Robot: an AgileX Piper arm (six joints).
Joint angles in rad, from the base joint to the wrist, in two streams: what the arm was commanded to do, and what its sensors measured. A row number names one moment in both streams.
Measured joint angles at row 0:
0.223, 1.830, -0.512, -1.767, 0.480, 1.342
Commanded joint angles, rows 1 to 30:
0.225, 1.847, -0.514, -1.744, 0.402, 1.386
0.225, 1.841, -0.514, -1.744, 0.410, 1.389
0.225, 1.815, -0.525, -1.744, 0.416, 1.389
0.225, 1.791, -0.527, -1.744, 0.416, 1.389
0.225, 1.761, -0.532, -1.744, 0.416, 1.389
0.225, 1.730, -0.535, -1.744, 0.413, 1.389
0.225, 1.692, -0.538, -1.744, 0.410, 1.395
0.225, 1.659, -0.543, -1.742, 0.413, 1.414
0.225, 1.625, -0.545, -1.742, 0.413, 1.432
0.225, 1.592, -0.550, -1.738, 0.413, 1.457
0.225, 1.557, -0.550, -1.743, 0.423, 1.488
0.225, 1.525, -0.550, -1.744, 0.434, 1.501
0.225, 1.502, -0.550, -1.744, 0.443, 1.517
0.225, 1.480, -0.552, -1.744, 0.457, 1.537
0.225, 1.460, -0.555, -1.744, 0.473, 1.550
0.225, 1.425, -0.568, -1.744, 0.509, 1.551
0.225, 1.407, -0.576, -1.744, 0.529, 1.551
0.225, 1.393, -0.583, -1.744, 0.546, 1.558
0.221, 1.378, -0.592, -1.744, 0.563, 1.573
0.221, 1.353, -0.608, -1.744, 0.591, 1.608
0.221, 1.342, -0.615, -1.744, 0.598, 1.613
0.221, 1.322, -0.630, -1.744, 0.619, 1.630
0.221, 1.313, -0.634, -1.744, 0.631, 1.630
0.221, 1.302, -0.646, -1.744, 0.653, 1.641
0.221, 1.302, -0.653, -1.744, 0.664, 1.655
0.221, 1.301, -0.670, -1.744, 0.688, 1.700
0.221, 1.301, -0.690, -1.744, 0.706, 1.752
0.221, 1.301, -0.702, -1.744, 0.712, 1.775
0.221, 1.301, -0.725, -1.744, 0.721, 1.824
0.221, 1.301, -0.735, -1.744, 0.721, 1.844
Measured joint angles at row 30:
0.223, 1.308, -0.692, -1.743, 0.687, 1.750
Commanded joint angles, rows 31 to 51:
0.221, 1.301, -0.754, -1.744, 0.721, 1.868
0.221, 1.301, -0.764, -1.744, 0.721, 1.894
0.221, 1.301, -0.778, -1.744, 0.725, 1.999
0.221, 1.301, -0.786, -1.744, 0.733, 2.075
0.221, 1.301, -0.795, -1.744, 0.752, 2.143
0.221, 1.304, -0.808, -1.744, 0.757, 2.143
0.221, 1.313, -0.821, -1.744, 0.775, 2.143
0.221, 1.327, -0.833, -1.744, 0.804, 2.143
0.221, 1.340, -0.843, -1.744, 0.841, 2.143
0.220, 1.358, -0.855, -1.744, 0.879, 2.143
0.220, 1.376, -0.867, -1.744, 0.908, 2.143
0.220, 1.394, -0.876, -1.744, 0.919, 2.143
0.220, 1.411, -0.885, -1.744, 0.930, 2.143
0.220, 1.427, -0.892, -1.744, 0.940, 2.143
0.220, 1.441, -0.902, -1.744, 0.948, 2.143
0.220, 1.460, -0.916, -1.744, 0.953, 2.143
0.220, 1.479, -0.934, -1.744, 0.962, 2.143
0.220, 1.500, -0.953, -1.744, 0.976, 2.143
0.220, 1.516, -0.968, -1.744, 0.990, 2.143
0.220, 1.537, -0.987, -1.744, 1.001, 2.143
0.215, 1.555, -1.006, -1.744, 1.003, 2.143
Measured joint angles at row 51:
0.223, 1.490, -0.941, -1.738, 0.956, 2.111
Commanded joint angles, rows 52 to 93:
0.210, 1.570, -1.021, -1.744, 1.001, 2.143
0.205, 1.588, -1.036, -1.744, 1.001, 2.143
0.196, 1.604, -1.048, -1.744, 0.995, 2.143
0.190, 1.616, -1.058, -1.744, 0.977, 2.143
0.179, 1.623, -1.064, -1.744, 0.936, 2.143
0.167, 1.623, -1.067, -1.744, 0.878, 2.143
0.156, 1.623, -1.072, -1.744, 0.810, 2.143
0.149, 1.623, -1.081, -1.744, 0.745, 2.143
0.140, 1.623, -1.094, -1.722, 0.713, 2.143
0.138, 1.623, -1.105, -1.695, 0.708, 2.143
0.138, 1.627, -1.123, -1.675, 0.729, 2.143
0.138, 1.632, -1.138, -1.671, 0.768, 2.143
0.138, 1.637, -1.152, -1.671, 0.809, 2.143
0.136, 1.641, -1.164, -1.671, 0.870, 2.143
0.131, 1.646, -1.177, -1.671, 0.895, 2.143
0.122, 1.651, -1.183, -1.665, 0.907, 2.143
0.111, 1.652, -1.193, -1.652, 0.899, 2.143
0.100, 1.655, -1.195, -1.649, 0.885, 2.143
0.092, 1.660, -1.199, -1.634, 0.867, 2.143
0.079, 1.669, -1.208, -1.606, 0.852, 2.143
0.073, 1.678, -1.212, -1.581, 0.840, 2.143
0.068, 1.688, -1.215, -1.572, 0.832, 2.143
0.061, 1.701, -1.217, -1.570, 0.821, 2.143
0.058, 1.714, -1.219, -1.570, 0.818, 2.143
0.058, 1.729, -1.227, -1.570, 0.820, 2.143
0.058, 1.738, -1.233, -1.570, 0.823, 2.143
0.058, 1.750, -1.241, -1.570, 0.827, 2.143
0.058, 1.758, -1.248, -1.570, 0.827, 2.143
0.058, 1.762, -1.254, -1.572, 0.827, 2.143
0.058, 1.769, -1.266, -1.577, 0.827, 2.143
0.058, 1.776, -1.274, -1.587, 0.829, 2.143
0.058, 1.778, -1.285, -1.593, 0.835, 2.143
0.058, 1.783, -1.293, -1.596, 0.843, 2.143
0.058, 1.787, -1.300, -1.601, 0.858, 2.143
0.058, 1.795, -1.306, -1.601, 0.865, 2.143
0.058, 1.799, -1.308, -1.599, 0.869, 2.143
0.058, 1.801, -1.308, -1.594, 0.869, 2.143
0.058, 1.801, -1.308, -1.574, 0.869, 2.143
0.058, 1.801, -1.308, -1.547, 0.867, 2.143
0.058, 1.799, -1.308, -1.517, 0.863, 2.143
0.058, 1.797, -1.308, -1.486, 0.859, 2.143
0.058, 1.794, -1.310, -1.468, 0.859, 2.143
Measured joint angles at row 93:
0.064, 1.798, -1.303, -1.545, 0.852, 2.111
